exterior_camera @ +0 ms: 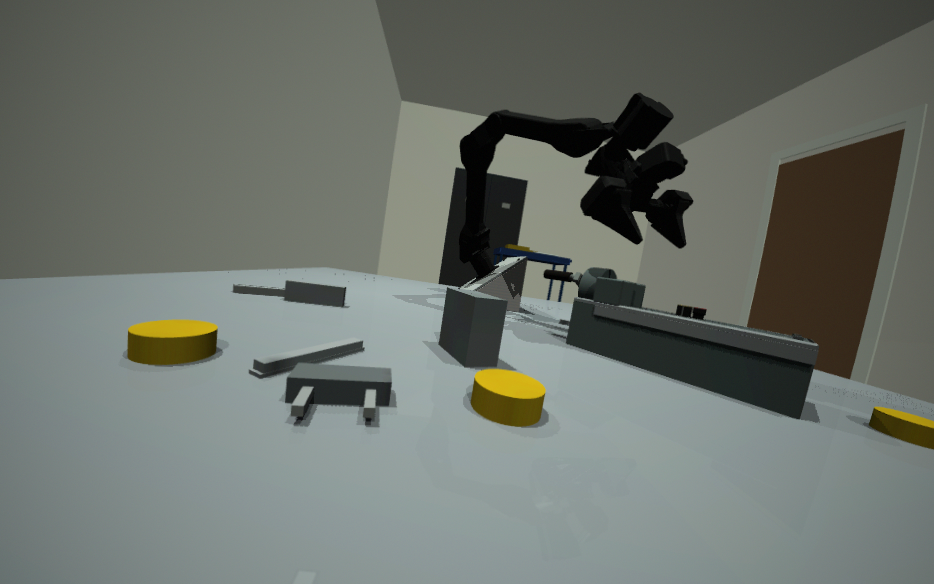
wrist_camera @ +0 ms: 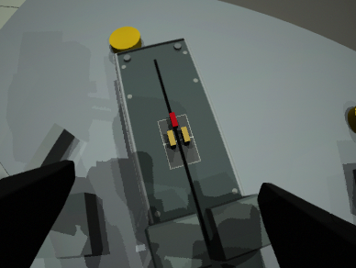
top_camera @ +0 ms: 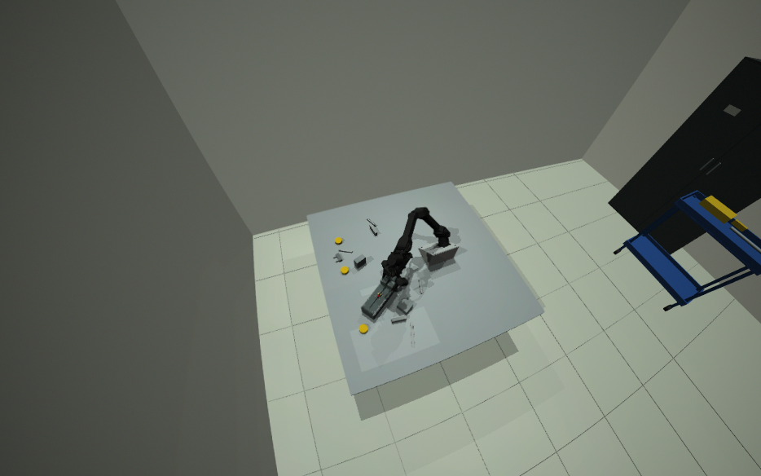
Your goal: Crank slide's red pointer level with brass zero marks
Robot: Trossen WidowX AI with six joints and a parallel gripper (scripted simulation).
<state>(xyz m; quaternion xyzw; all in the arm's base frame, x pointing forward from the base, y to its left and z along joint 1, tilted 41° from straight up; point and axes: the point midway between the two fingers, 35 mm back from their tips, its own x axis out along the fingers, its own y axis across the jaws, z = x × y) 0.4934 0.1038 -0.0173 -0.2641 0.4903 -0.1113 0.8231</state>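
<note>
Right now the dark crank handle is 10 cm behind my gripper tip, 10 cm to the right of it and 7 cm below it. The rest, counted from my gripper tip: bracket: 16 cm ahead, 39 cm to the right, 16 cm below; red pointer: 7 cm ahead, 1 cm to the left, 9 cm below.
</note>
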